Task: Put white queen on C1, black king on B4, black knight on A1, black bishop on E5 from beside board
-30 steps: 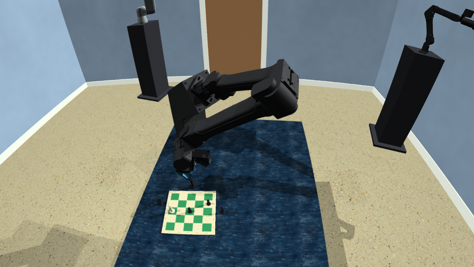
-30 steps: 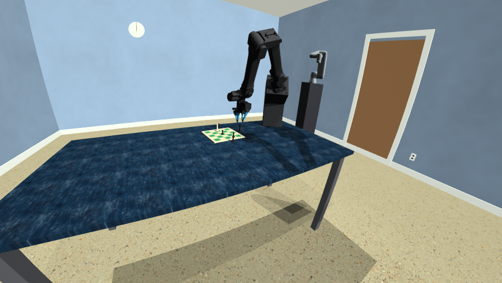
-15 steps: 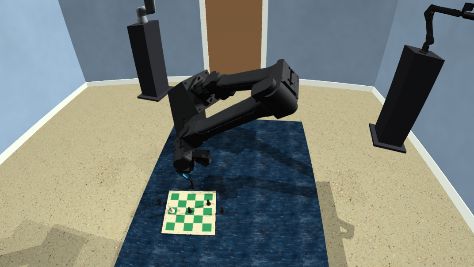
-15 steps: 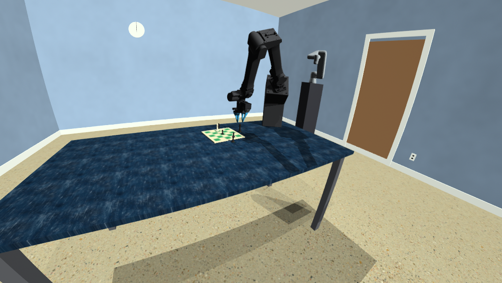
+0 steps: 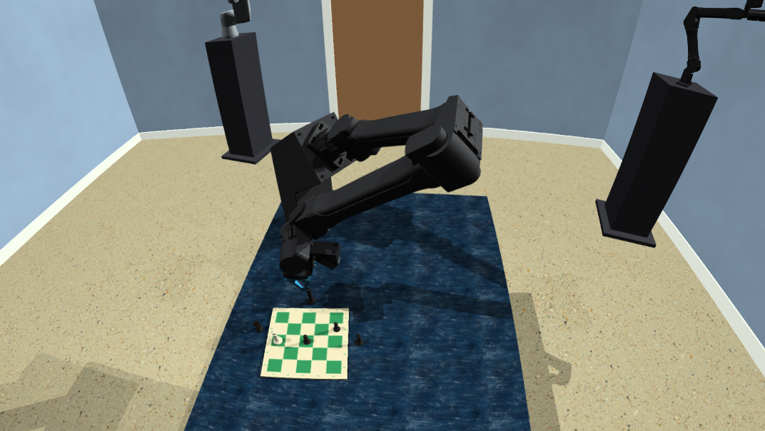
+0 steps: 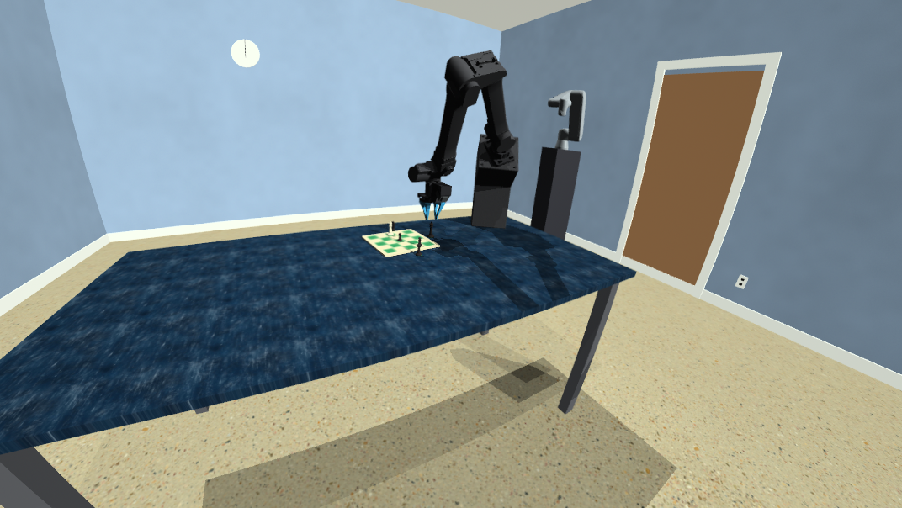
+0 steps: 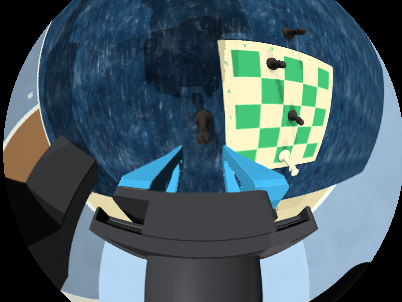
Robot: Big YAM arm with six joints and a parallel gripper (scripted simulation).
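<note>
The black king lies 5 cm below my hand. Round my hand: white queen (16 cm ahead, 5 cm below, 2 cm to the right); then cream board (13 cm ahead, 8 cm below, 6 cm to the left).
</note>
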